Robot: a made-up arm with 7 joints.
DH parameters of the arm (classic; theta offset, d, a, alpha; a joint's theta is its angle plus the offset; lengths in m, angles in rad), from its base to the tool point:
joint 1: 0 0.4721 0 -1.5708
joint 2: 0 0 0 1.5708
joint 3: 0 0.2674 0.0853 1.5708
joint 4: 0 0 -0.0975 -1.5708
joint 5: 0 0.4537 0 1.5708
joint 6: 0 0 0.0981 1.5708
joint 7: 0 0 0 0
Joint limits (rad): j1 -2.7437..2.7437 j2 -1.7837..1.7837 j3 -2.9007..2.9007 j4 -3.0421..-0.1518 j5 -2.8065..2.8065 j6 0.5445..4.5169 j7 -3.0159..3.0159
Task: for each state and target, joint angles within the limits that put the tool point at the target. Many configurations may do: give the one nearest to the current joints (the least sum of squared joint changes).
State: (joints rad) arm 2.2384 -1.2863 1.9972 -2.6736 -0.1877 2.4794 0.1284
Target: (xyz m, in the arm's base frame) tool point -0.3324 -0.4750 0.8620
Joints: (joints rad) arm 2.2915 -1.0681 1.1076 -1.8221 -0.0682 2.4743 0.1284
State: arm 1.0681 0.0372 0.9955 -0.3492 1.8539 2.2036 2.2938
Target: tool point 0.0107 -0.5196 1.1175
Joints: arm 1.7116 -0.7653 0.9691 -0.1809 1.7910 1.8519 2.2938
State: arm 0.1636 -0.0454 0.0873 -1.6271 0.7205 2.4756 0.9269
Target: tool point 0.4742 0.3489 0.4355
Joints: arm 0.4059 0.1780 0.3193 -2.2422 0.7675 2.4545 0.9269
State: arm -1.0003 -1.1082 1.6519 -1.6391 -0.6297 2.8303 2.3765
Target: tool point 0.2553 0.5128 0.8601
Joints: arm -0.8198 -0.9466 1.1236 -1.6893 -0.5865 3.0152 2.3765
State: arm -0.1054 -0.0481 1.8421 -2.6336 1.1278 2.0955 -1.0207
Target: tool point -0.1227 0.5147 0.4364
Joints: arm -0.0800 0.1577 1.9659 -2.4363 1.1219 2.1707 -1.0207
